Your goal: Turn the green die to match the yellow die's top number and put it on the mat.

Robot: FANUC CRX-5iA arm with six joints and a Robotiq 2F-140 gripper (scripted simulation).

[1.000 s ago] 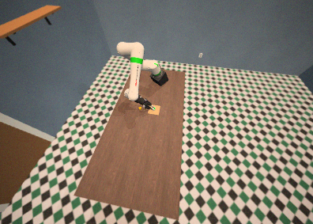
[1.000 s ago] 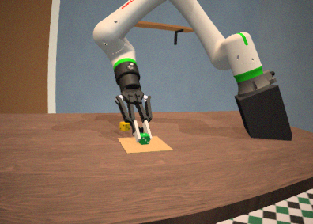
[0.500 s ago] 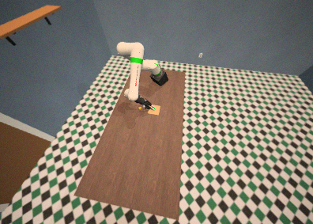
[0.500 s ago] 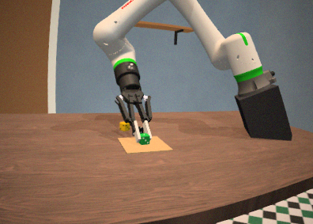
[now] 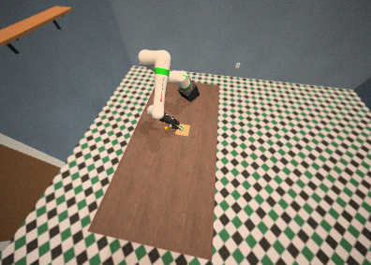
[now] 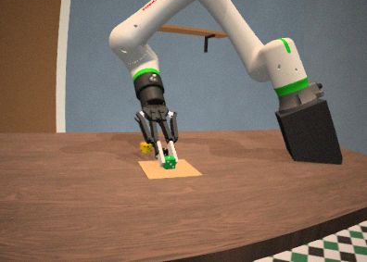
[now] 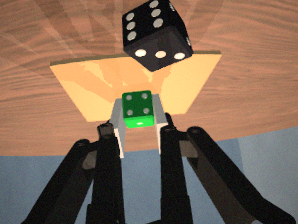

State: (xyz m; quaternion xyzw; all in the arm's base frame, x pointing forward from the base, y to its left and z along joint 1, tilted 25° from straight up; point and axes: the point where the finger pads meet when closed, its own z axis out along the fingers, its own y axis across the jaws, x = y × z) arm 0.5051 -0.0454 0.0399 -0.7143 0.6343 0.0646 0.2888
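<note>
Right now my hand is 2 cm to the right of the green die and 2 cm above it. The rest, counted from my hand: yellow die (16 cm to the right, 2 cm below); black die (8 cm to the right, 2 cm below, 2 cm behind); mat (4 cm below, 2 cm to the left).
</note>
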